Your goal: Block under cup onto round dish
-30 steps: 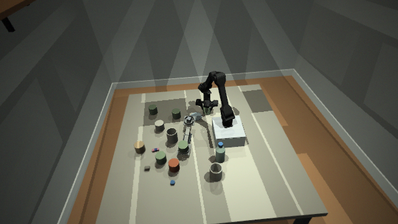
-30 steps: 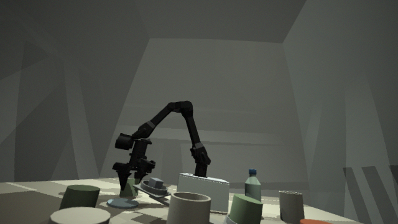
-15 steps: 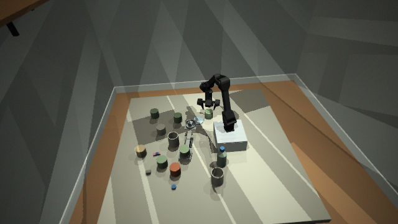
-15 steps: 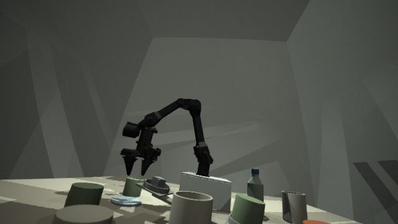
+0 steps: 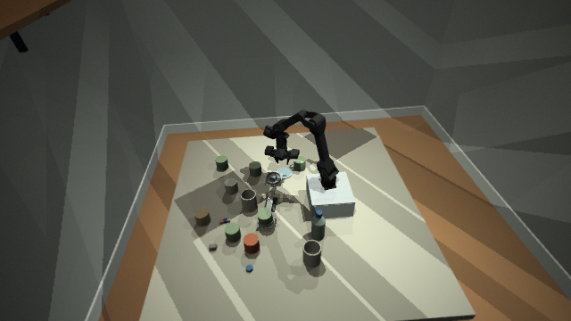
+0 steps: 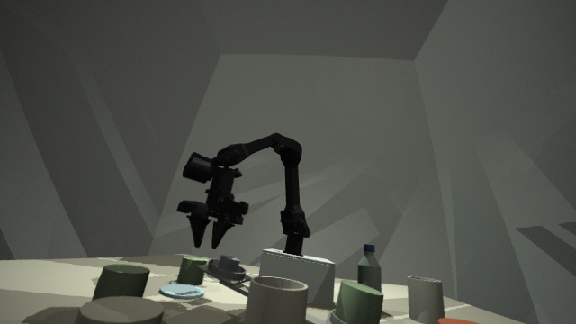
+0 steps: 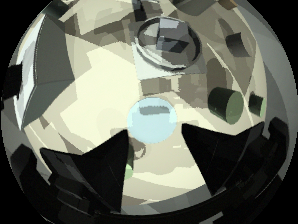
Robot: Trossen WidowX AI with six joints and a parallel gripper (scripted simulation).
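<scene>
The grey block lies 7 cm ahead of my gripper tip, 7 cm to the left of it and 2 cm below it. The rest, counted from my gripper tip: small balance: 12 cm ahead, 19 cm to the left, 7 cm below; orange cup: 28 cm ahead, 43 cm to the left, 7 cm below; round dish: 1 cm behind, 3 cm to the right, 10 cm below.
</scene>
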